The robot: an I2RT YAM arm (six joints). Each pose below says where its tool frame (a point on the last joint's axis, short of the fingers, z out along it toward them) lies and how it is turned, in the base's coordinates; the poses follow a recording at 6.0 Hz.
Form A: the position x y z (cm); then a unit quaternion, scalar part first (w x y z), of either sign.
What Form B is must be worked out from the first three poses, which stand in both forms.
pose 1, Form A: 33.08, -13.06, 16.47, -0.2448, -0.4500, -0.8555, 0.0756
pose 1, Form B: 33.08, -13.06, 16.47, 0.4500, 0.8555, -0.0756, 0.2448
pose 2, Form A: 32.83, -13.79, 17.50, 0.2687, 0.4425, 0.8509, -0.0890
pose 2, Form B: 32.83, -13.79, 17.50, 0.4425, 0.8509, -0.0890, 0.2687
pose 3, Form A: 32.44, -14.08, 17.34, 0.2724, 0.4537, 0.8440, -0.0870
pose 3, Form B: 32.44, -14.08, 17.34, 0.4537, 0.8440, -0.0870, 0.2724
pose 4, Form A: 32.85, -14.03, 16.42, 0.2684, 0.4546, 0.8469, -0.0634
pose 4, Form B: 32.85, -14.03, 16.42, 0.4546, 0.8469, -0.0634, 0.2684
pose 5, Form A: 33.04, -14.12, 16.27, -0.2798, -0.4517, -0.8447, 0.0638
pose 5, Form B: 33.04, -14.12, 16.27, 0.4517, 0.8447, -0.0638, 0.2798
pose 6, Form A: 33.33, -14.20, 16.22, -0.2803, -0.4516, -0.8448, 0.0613
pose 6, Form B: 33.33, -14.20, 16.22, 0.4516, 0.8448, -0.0613, 0.2803
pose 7, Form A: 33.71, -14.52, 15.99, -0.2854, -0.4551, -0.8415, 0.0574
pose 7, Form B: 33.71, -14.52, 15.99, 0.4551, 0.8415, -0.0574, 0.2854
